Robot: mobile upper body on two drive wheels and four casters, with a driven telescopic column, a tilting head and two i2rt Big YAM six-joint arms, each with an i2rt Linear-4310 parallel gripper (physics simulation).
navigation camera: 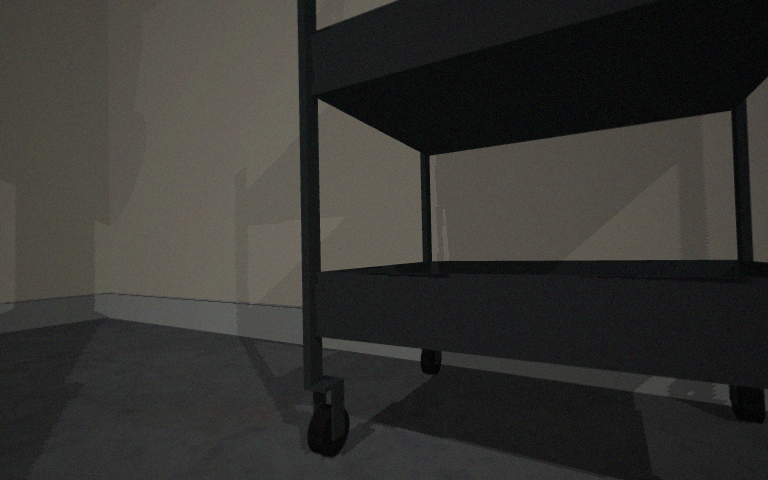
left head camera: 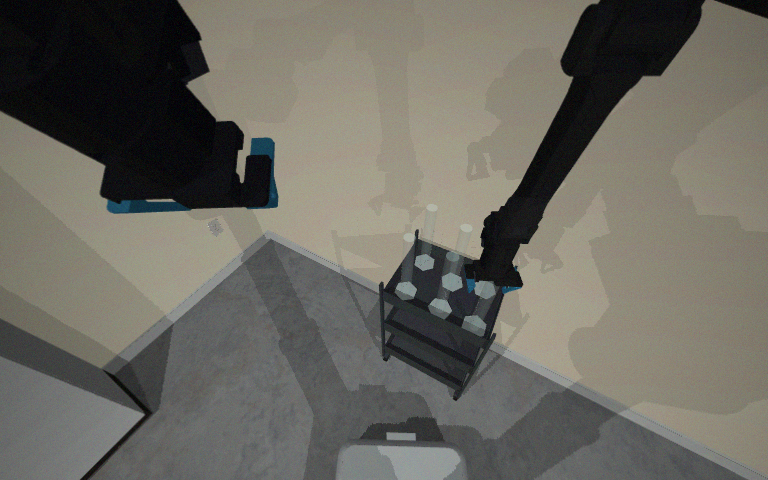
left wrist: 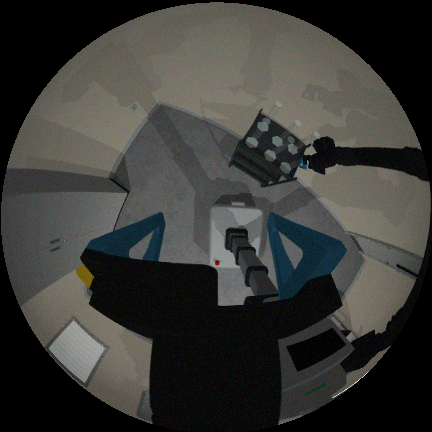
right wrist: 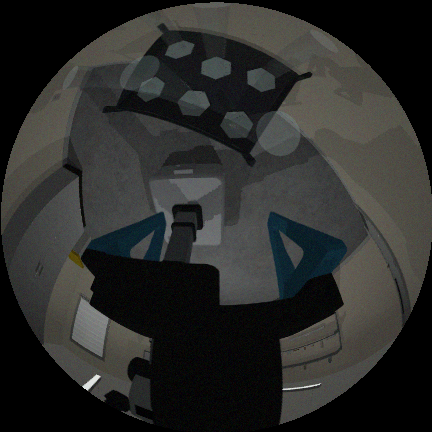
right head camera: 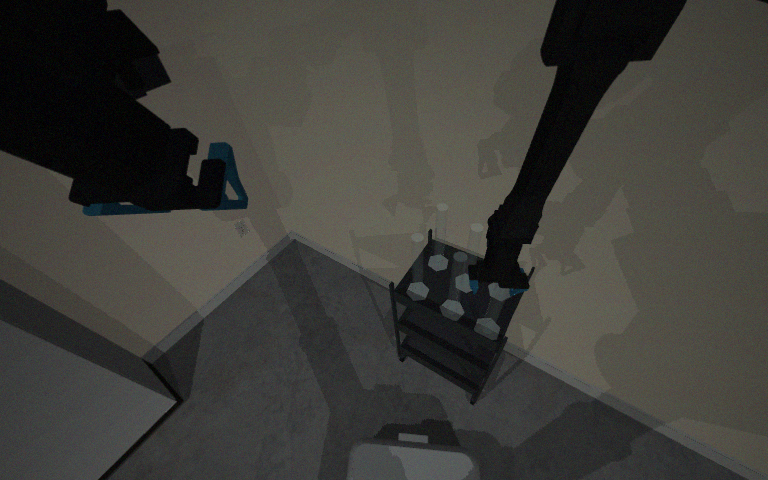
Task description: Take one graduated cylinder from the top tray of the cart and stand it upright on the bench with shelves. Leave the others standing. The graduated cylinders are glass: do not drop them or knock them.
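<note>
Several clear graduated cylinders (left head camera: 405,290) (right head camera: 417,290) (left wrist: 270,155) (right wrist: 236,125) with pale hexagonal bases stand upright on the top tray of the dark cart (left head camera: 382,316) (right head camera: 396,322) (right wrist: 249,158) (navigation camera: 310,198). My right gripper (left head camera: 491,286) (right head camera: 496,288) (right wrist: 216,217) is open above the tray's right side; no cylinder shows between its fingers in the right wrist view. In the head views its arm hides part of that side. My left gripper (left wrist: 215,217) is open and empty, away from the cart to the left. I cannot identify the bench with shelves for certain.
A pale cabinet or bench (left head camera: 56,418) (right head camera: 73,413) (left wrist: 55,215) stands at the left. Walls rise behind the cart. My mobile base (left head camera: 402,461) (left wrist: 235,220) is in front of the cart. Wall shelves (right wrist: 310,345) show at the lower right of the right wrist view.
</note>
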